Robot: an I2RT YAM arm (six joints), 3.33 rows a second.
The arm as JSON. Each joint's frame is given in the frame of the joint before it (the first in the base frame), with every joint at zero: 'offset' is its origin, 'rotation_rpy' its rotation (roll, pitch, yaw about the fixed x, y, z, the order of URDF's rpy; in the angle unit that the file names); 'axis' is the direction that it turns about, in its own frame. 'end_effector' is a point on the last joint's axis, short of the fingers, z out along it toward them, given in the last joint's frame.
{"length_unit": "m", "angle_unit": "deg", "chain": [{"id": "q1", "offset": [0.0, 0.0, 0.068], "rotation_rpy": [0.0, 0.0, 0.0], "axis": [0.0, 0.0, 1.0]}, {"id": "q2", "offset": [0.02, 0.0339, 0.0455], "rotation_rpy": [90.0, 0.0, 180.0], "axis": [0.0, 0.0, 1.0]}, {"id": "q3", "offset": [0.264, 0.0, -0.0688], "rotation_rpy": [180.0, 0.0, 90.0], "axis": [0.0, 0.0, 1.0]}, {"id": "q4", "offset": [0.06, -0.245, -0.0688], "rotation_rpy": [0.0, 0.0, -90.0], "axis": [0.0, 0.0, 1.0]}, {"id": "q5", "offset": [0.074, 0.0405, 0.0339], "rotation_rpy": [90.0, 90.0, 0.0], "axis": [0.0, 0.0, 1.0]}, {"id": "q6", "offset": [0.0, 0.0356, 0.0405], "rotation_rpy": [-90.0, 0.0, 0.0], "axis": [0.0, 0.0, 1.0]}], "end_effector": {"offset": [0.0, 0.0, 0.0], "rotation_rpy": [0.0, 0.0, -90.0]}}
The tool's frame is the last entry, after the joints.
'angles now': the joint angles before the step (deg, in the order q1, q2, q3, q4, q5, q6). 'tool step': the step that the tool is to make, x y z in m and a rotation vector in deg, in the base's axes. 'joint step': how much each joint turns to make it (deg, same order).
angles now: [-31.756, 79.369, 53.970, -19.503, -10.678, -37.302]
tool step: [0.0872, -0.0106, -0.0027, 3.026, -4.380, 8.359]
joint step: [5.089, 17.740, 15.554, 4.821, -5.663, 1.236]
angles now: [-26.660, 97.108, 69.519, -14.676, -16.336, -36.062]
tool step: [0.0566, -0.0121, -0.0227, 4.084, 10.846, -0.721]
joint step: [2.135, 15.695, 18.109, -13.578, 2.650, 1.488]
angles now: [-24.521, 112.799, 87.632, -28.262, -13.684, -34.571]
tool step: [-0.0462, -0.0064, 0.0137, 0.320, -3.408, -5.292]
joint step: [-3.659, -9.899, -10.926, 4.531, -0.398, 2.469]
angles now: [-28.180, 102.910, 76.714, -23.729, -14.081, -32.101]
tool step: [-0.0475, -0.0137, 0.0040, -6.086, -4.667, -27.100]
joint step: [-3.668, -9.540, -12.516, 11.402, 18.553, 14.711]
